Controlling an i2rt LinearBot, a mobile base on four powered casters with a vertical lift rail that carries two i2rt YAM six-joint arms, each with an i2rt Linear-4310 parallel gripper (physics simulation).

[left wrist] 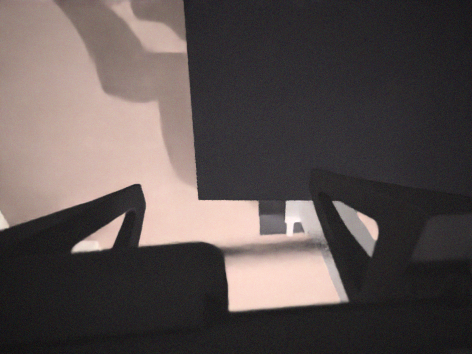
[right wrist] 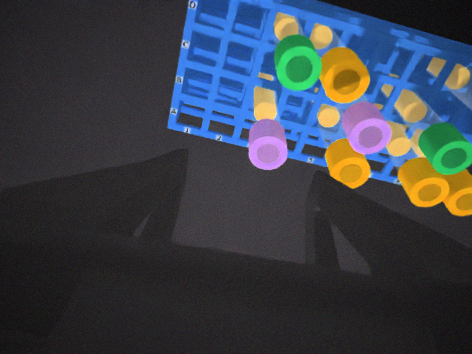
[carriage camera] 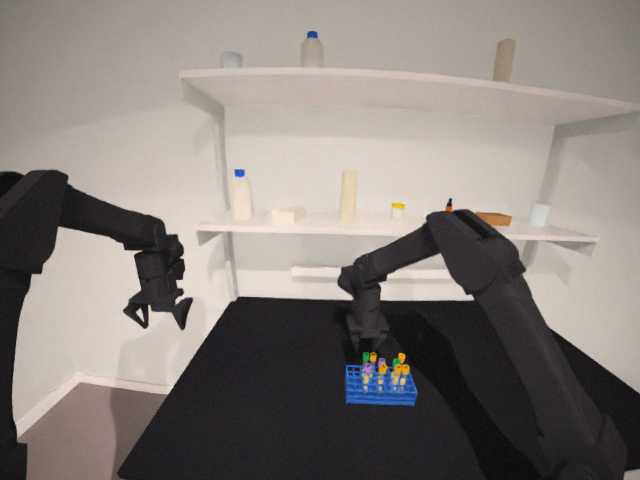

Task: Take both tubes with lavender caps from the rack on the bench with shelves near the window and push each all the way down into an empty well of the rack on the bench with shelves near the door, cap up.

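Places are measured from the left arm's base along level axes (x left, y back, z up), in millimetres.
Pixels of known places: left gripper, fingertip midpoint: [left wrist: 226,186] [carriage camera: 164,328]; right gripper, fingertip midpoint: [right wrist: 249,174] [carriage camera: 364,350].
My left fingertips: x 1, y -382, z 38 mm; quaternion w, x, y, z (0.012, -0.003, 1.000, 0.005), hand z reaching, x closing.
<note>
For each thing: its top centre in the pictures, then the offset to it from my left fingertips. "pt": a spot on its surface instead. Level surfaces: height alone.
- blue rack at its top centre: [right wrist: 336,103] [carriage camera: 379,378] dx -579, dy +6, dz -194 mm
- left cap at its top centre: [right wrist: 268,153] [carriage camera: 368,365] dx -535, dy +11, dz -132 mm
- yellow-lidded jar at a spot on its surface: [carriage camera: 398,210] pt dx -726, dy -358, dz +244 mm
- bench at its surface level: dz -251 mm
- Floor at its surface level: dz -1165 mm
A blue rack [carriage camera: 379,401] [right wrist: 202,134] stands on the black bench. Two lavender caps stand up in it among green and orange ones: the left cap [carriage camera: 368,368] [right wrist: 268,145] and another cap [carriage camera: 381,362] [right wrist: 367,129] further right. My right gripper [carriage camera: 368,347] [right wrist: 249,174] points down, partly open and empty, beyond and above the rack in the carriage view. In the right wrist view the left lavender cap shows just above the gap between its fingertips. My left gripper [carriage camera: 163,327] [left wrist: 226,186] is wide open and empty, left of the bench. No second rack shows.
Green caps [carriage camera: 366,356] [right wrist: 298,65] and orange caps [carriage camera: 383,368] [right wrist: 350,167] crowd around the lavender ones. Wall shelves [carriage camera: 310,227] with bottles, boxes and a yellow-lidded jar [carriage camera: 398,210] run behind the bench [carriage camera: 248,413] [left wrist: 320,100]. Floor [left wrist: 125,135] shows beside the bench's left edge.
</note>
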